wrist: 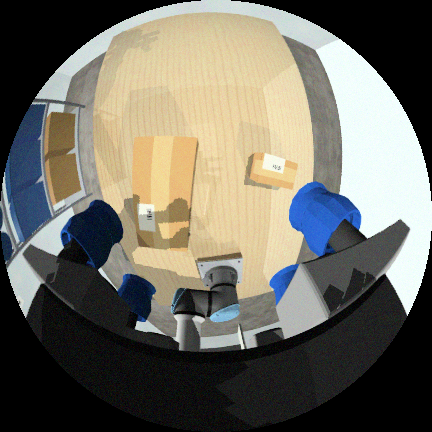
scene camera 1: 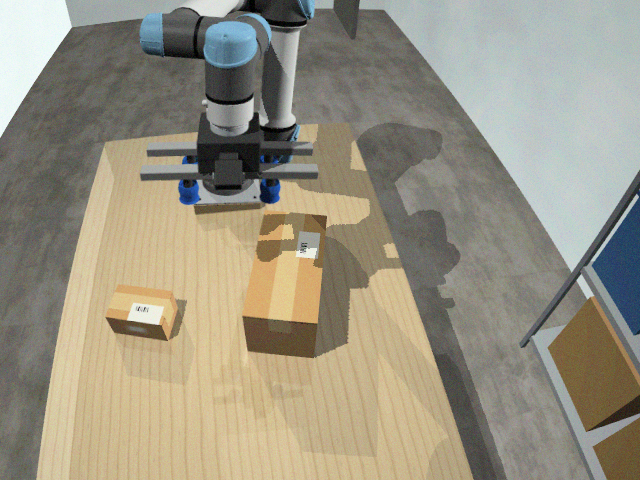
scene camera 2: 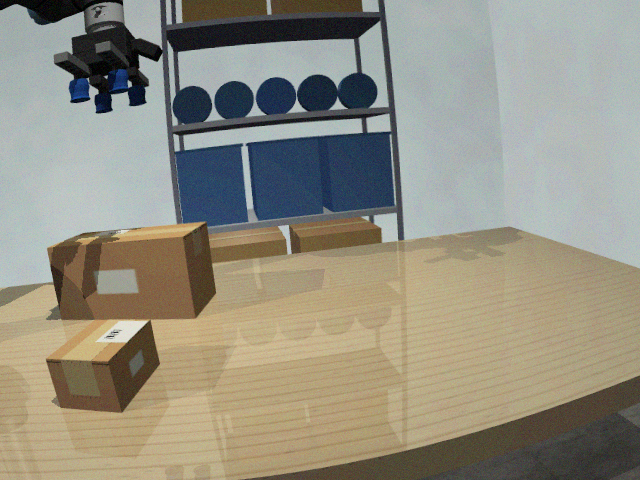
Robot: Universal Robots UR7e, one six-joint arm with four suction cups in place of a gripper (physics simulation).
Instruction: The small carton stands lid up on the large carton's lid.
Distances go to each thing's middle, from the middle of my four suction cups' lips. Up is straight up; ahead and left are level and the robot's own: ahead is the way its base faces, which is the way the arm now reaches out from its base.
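Labels:
Counted from my suction cup: large carton (scene camera 2: 161, 272), 11 cm to the left, 3 cm behind, 35 cm below; small carton (scene camera 2: 102, 368), 25 cm to the right, 1 cm ahead, 39 cm below. Going by their middles, the large carton is the nearest to my suction cup of the things named here.

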